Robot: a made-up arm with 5 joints. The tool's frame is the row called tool. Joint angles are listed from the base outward. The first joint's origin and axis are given. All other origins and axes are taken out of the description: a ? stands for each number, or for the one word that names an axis. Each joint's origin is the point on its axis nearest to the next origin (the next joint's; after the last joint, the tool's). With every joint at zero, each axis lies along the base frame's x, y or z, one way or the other. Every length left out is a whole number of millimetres.
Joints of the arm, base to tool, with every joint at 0 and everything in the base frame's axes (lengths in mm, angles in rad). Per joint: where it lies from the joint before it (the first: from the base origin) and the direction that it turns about. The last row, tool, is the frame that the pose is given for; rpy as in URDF.
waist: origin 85 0 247 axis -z
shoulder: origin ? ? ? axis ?
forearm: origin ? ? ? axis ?
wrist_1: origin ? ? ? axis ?
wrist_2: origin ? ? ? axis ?
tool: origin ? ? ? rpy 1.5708 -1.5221 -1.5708
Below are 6 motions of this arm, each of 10 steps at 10 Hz.
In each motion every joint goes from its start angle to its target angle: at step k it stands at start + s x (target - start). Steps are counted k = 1, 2, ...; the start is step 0. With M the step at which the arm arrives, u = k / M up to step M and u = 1 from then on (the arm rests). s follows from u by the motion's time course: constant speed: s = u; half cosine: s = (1 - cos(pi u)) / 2; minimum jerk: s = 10 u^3 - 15 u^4 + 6 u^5.
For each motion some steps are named. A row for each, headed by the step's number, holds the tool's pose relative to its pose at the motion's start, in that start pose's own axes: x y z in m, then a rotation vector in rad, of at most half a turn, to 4 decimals.
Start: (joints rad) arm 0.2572 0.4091 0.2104 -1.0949 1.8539
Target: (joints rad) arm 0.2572 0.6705 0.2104 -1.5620 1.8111
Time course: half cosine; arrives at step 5
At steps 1, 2, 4, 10:
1: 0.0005 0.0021 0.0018 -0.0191 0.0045 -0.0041
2: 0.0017 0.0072 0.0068 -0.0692 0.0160 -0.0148
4: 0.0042 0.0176 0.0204 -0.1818 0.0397 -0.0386
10: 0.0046 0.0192 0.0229 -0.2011 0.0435 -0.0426

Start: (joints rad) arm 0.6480 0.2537 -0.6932 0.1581 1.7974
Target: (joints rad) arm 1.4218 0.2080 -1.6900 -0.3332 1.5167
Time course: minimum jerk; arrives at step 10
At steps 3, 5, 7, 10:
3: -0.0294 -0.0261 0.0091 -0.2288 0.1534 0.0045
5: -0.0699 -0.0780 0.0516 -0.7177 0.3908 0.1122
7: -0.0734 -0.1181 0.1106 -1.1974 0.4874 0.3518
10: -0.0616 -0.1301 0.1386 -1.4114 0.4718 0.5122

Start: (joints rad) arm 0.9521 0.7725 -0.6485 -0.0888 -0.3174
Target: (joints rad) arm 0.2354 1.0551 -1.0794 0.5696 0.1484
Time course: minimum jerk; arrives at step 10
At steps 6, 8, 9, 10:
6: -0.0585 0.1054 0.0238 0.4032 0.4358 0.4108
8: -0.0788 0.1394 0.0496 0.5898 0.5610 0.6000
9: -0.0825 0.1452 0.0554 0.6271 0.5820 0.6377
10: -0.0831 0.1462 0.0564 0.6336 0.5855 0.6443

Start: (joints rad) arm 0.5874 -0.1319 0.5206 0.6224 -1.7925
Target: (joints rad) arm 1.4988 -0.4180 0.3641 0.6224 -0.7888
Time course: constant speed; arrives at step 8
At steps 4, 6, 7, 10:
4: 0.0717 0.0233 0.0348 0.2219 -0.2781 0.1387
6: 0.1053 0.0216 0.0603 0.2664 -0.4823 0.2200
7: 0.1202 0.0176 0.0746 0.2659 -0.5954 0.2616
10: 0.1335 0.0118 0.0898 0.2483 -0.7130 0.3031

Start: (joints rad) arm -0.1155 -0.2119 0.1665 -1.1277 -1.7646
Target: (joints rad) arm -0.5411 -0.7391 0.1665 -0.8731 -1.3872
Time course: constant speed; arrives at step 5
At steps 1, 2, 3, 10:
1: -0.0163 0.0121 -0.0072 0.0471 0.0412 -0.0039
2: -0.0308 0.0263 -0.0125 0.0976 0.0745 -0.0096
3: -0.0431 0.0421 -0.0159 0.1507 0.0995 -0.0172
10: -0.0596 0.0770 -0.0177 0.2603 0.1237 -0.0376

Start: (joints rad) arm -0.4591 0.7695 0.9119 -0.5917 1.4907
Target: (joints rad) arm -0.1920 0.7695 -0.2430 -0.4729 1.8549
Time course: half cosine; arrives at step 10
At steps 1, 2, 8, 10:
1: -0.0002 -0.0040 -0.0017 -0.0255 -0.0001 0.0032
2: -0.0010 -0.0157 -0.0058 -0.0998 0.0018 0.0127
8: -0.0357 -0.1501 0.0179 -0.9247 0.2372 0.1582
10: -0.0417 -0.1627 0.0290 -1.0162 0.2896 0.1786

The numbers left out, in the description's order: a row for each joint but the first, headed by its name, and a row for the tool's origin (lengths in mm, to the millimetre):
shoulder: xyz 29 -4 0, axis +y
forearm: xyz 17 0 70, axis +y
wrist_1: xyz 115 0 4, axis +y
wrist_2: xyz 45 0 0, axis -x
tool: xyz 0 0 0

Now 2 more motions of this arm.
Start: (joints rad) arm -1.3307 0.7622 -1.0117 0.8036 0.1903
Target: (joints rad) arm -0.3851 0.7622 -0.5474 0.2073 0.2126
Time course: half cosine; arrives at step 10
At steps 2, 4, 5, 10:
2: -0.0066 -0.0209 -0.0026 -0.0781 -0.0015 -0.0449
4: -0.0296 -0.0744 -0.0006 -0.2852 -0.0039 -0.1579
5: -0.0474 -0.1052 0.0068 -0.4151 -0.0039 -0.2244
10: -0.1193 -0.1811 0.0590 -0.8439 0.0066 -0.4228

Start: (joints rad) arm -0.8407 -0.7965 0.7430 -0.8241 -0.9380
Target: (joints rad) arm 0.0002 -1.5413 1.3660 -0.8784 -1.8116
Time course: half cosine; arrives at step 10
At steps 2, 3, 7, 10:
2: 0.0107 -0.0026 0.0045 -0.0118 -0.0522 -0.0212
3: 0.0223 -0.0048 0.0104 -0.0195 -0.1125 -0.0445
7: 0.0696 -0.0054 0.0502 0.0387 -0.4059 -0.1414
10: 0.0807 -0.0030 0.0657 0.0917 -0.4885 -0.1629

